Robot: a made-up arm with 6 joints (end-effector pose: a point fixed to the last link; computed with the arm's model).
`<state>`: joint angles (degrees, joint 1 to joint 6).
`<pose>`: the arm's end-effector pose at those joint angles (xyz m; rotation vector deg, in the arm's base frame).
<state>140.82 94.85 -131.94 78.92 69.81 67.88</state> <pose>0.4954 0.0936 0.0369 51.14 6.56 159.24</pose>
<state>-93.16 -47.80 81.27 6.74 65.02 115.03</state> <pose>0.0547 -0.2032 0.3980 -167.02 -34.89 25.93</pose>
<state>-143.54 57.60 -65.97 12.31 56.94 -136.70</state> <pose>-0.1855 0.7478 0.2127 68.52 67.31 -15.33</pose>
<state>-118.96 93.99 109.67 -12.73 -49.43 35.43</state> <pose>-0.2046 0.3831 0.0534 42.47 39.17 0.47</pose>
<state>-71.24 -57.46 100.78 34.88 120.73 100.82</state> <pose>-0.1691 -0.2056 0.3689 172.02 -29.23 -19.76</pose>
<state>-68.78 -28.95 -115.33 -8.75 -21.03 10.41</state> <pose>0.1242 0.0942 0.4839 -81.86 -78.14 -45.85</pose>
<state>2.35 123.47 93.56 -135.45 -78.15 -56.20</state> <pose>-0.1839 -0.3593 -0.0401 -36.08 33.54 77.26</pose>
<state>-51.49 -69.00 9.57 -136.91 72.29 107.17</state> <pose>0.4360 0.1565 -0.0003 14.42 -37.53 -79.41</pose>
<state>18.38 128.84 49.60 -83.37 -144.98 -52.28</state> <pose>-0.1827 -0.3680 -0.1476 -3.59 -16.39 116.13</pose>
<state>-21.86 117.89 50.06 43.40 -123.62 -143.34</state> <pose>-0.1657 -0.0062 0.0699 -1.36 156.39 2.81</pose>
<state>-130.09 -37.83 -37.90 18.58 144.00 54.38</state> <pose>0.0127 0.0222 0.6983 73.15 -33.74 -20.47</pose>
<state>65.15 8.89 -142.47 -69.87 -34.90 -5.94</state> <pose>0.1564 -0.1692 0.5265 99.70 -44.13 -30.14</pose>
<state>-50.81 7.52 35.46 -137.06 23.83 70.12</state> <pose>0.0875 -0.1628 0.3227 -74.84 -7.90 157.83</pose>
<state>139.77 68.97 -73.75 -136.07 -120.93 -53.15</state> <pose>0.0120 0.2269 0.2674 -44.85 53.59 86.76</pose>
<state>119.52 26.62 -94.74 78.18 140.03 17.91</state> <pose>0.5028 -0.0410 0.7562 -10.06 -52.76 -119.56</pose>
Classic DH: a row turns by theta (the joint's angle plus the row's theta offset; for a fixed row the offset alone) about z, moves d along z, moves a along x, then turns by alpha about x. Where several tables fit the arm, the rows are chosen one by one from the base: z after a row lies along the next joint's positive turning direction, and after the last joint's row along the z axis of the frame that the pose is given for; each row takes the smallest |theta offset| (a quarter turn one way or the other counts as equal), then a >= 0, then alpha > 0; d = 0 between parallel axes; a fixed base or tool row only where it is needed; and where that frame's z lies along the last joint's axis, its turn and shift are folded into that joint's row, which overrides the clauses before.
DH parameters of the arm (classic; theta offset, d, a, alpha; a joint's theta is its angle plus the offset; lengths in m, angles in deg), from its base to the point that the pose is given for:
joint 1: -90 0.098 0.126 -90
joint 2: -90 -0.039 0.274 90
joint 3: 90 0.068 0.128 90
joint 4: -90 0.031 0.197 -90
joint 5: -90 -0.033 0.092 90
joint 6: 90 0.219 0.108 90
tool (fixed): 0 -0.11 0 0

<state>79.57 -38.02 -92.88 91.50 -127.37 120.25</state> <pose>-0.1975 0.1539 0.7168 36.15 -98.74 -15.41</pose>
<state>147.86 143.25 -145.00 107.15 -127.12 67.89</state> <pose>0.6437 0.2917 -0.3779 -49.86 -21.79 -16.96</pose>
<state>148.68 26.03 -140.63 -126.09 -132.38 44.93</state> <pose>-0.1581 0.0226 0.4535 -46.46 91.49 73.74</pose>
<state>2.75 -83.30 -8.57 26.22 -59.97 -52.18</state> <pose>0.2015 0.1035 -0.0051 -114.02 -26.40 98.41</pose>
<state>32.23 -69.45 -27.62 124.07 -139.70 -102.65</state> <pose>0.2333 0.2692 -0.0656 -33.80 5.05 -59.83</pose>
